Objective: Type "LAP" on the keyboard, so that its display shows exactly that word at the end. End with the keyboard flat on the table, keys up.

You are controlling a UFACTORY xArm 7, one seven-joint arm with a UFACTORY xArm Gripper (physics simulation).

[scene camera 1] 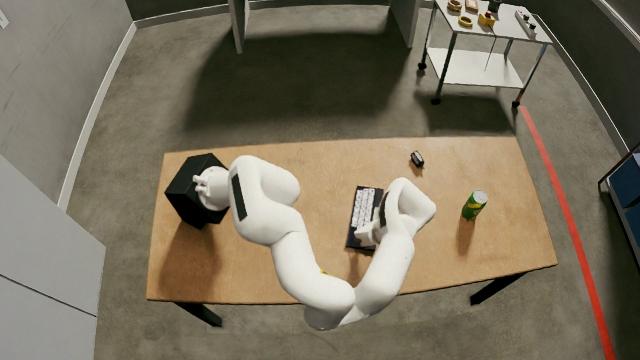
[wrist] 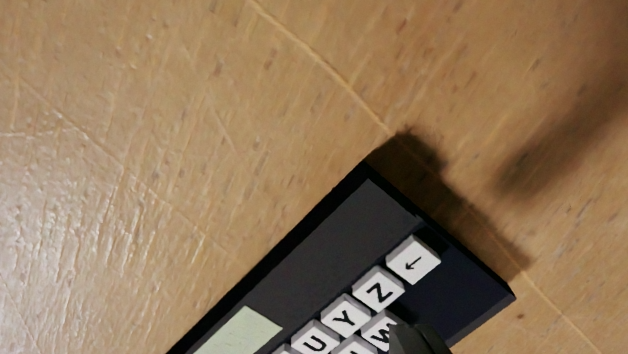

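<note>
The black keyboard lies on the table with its white keys up. In the wrist view its end with the arrow key, Z key, Y key and U key shows. Part of the pale display shows no letters; the rest is cut off, so its word cannot be read. The L, A and P keys do not show in the wrist view. My gripper is shut and empty, over the keyboard beside the partly covered W key. In the scene view my arm hides part of the keyboard and the fingertips are not clear.
A green can stands right of the keyboard on the wooden table. A small black object lies near the table's far edge. My arm's base sits by a black block at the left. A white cart stands beyond the table.
</note>
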